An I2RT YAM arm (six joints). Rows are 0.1 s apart.
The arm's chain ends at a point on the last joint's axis. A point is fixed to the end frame.
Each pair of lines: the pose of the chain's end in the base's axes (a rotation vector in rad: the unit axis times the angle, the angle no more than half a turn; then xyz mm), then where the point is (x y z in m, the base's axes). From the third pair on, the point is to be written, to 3 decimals.
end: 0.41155 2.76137 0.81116 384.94 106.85 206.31
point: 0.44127 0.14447 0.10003
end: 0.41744 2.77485 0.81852 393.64 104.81 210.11
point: 0.44827 0.14305 0.10316
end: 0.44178 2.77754 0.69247 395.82 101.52 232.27
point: 0.452 0.129 0.123
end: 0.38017 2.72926 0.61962 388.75 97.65 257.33
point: 0.452 0.120 0.151
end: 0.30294 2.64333 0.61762 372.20 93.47 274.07
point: 0.446 0.117 0.174
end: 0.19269 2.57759 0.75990 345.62 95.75 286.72
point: 0.423 0.134 0.195
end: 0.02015 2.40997 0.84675 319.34 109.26 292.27
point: 0.408 0.160 0.218
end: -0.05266 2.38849 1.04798 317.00 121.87 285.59
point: 0.398 0.190 0.217
